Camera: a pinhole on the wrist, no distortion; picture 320 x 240 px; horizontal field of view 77.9 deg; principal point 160.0 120.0 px. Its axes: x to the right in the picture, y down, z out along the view. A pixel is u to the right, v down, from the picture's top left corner.
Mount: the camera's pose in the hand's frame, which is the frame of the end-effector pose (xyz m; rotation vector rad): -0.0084 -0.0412 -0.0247 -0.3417 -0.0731 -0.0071
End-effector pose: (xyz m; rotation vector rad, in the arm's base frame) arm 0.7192 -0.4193 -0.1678 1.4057 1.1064 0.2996
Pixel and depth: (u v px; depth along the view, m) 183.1 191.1 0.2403
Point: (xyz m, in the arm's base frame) 0.9037 -0.4987 -0.0997
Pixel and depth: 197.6 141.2 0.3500
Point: 1.0066 -0.5552 -0.1458
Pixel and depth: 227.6 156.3 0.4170
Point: 1.1098 -0.5232 -0.1361
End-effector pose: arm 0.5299 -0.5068 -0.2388 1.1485 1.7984 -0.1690
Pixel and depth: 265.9 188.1 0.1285
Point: 0.6137 -0.4980 -0.3093
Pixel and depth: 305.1 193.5 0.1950
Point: 0.6819 -0.4595 -0.3770
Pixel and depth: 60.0 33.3 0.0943
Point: 0.5466 -0.6144 -0.2462
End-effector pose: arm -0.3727 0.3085 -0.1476 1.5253 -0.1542 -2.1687
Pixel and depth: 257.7 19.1 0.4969
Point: -0.9561 0.2223 -0.1531
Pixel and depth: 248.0 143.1 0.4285
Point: -0.7064 0.0416 -0.0848
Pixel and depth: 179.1 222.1 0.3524
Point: -0.5207 0.0443 0.0299
